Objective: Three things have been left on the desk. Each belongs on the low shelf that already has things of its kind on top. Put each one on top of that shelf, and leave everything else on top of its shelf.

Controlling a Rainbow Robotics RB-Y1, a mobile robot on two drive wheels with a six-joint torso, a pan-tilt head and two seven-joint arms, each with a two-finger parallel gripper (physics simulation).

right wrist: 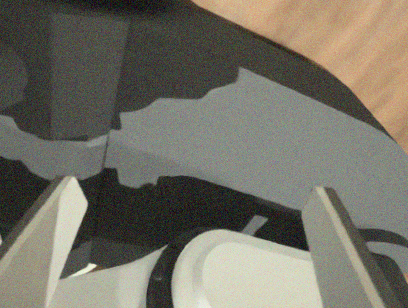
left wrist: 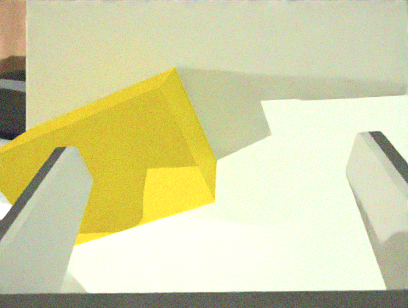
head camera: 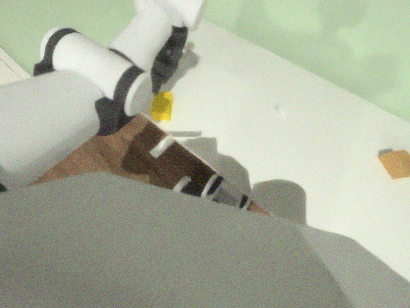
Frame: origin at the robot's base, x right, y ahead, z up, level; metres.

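Seen in the pictures: left gripper, between the fingertips: (left wrist: 213, 157) (head camera: 162, 84); right gripper, between the fingertips: (right wrist: 192, 195).
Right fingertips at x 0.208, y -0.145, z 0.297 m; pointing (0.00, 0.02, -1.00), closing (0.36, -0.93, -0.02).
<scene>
Pixels of each thing's middle, then the offset from my right fingertips to it. "*": a spot on its surface instead. Level surfaces: height alone.
- yellow block, middle of its body: (left wrist: 112, 161) (head camera: 162, 106) dx -0.597, dy +0.255, dz +0.446 m
- white desk, height of its surface: dz +0.424 m
- orange-brown block, middle of its body: (head camera: 399, 164) dx +0.235, dy +0.576, dz +0.449 m
- tiny pale thing, middle of its body: (head camera: 282, 108) dx -0.218, dy +0.564, dz +0.436 m
- large grey robot part, a spot on its surface: (head camera: 150, 240) * dx -0.263, dy -0.028, dz +0.818 m
- Brown wooden floor, height of its surface: dz -0.296 m
A yellow block (head camera: 162, 106) (left wrist: 125, 135) lies on the white desk (head camera: 240, 90) (left wrist: 300, 200), near the desk edge in the head view. My left gripper (head camera: 156, 91) (left wrist: 213, 157) is open beside it. In the left wrist view the left-hand finger overlaps the block's lower left part, and the right-hand finger is over white desk. An orange-brown block (head camera: 396, 164) lies on the desk at the right of the head view. A tiny pale thing (head camera: 280, 108) is on the desk between them, too small to identify. My right gripper (right wrist: 192, 195) is open and empty. The low shelves do not show.
My left arm (head camera: 90, 55) covers the upper left of the head view. A large grey robot part (head camera: 150, 240) fills the bottom. Brown wooden floor (head camera: 80, 160) (right wrist: 295, 25) shows beside the desk. Dark and grey robot body surfaces (right wrist: 260, 130) lie beyond the right gripper.
</scene>
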